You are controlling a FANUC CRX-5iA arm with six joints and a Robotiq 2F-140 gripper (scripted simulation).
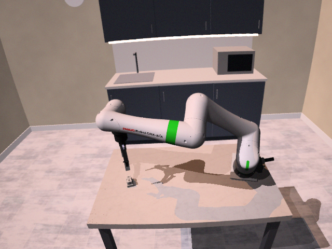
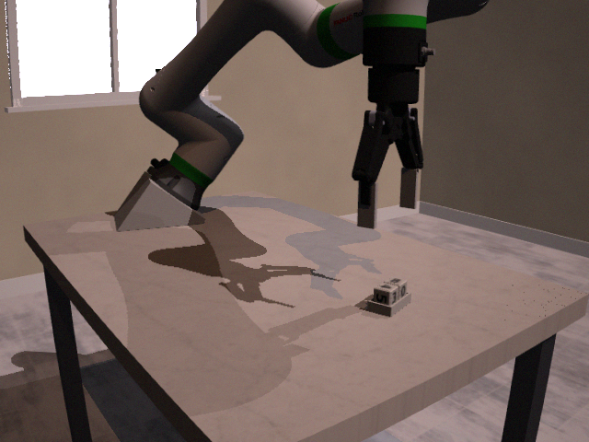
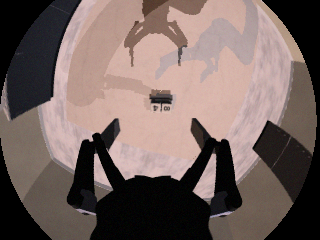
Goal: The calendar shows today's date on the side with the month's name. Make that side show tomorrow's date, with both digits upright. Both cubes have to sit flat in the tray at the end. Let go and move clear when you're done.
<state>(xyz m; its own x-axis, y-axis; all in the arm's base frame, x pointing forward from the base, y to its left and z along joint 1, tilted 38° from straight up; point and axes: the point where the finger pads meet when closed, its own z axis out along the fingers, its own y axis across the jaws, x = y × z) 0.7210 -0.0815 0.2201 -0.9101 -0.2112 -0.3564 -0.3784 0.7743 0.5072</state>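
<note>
Right now my hand is 2 cm to the right of the wooden calendar tray and 15 cm above it.
</note>
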